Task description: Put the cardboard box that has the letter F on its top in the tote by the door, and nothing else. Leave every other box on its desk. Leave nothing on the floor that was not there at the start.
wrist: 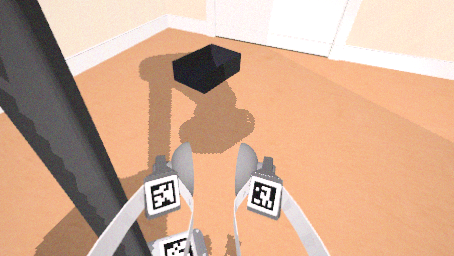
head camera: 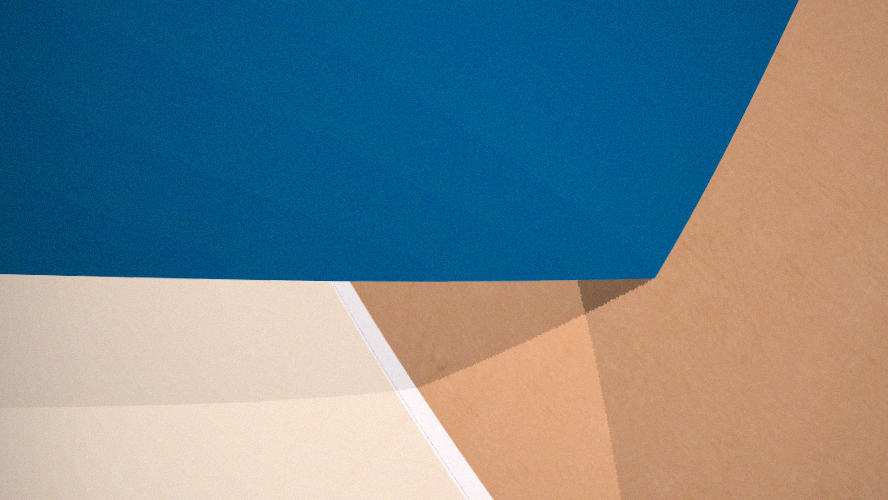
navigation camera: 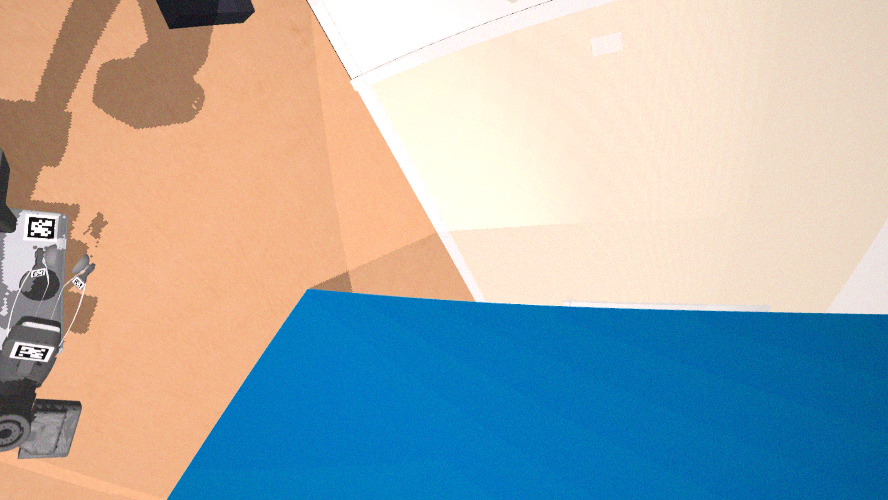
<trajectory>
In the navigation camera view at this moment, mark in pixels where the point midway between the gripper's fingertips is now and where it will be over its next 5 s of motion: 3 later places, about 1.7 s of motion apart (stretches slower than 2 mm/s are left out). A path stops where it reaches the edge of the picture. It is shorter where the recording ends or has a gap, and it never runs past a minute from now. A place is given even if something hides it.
My gripper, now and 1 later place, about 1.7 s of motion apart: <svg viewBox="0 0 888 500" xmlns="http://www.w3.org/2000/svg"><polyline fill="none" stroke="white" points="70,250 15,242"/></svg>
</trajectory>
